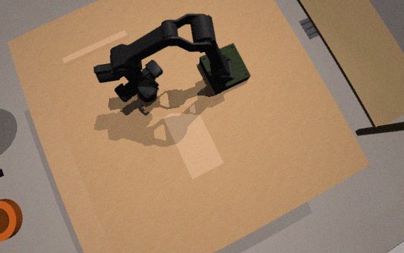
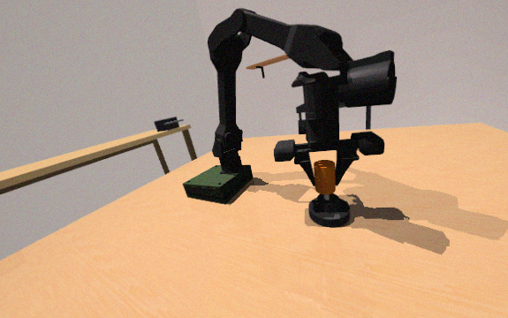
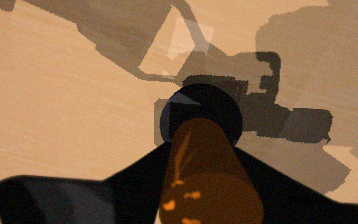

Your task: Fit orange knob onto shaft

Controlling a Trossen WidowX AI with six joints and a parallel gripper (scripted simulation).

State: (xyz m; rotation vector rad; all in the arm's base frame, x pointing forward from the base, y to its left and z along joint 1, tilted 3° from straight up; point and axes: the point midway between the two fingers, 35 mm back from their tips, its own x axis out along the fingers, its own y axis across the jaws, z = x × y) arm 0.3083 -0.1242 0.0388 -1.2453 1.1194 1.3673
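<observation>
Now: the black round pedestal 40 mm below my gripper tip. Round my gripper tip: orange knob (30 mm above).
</observation>
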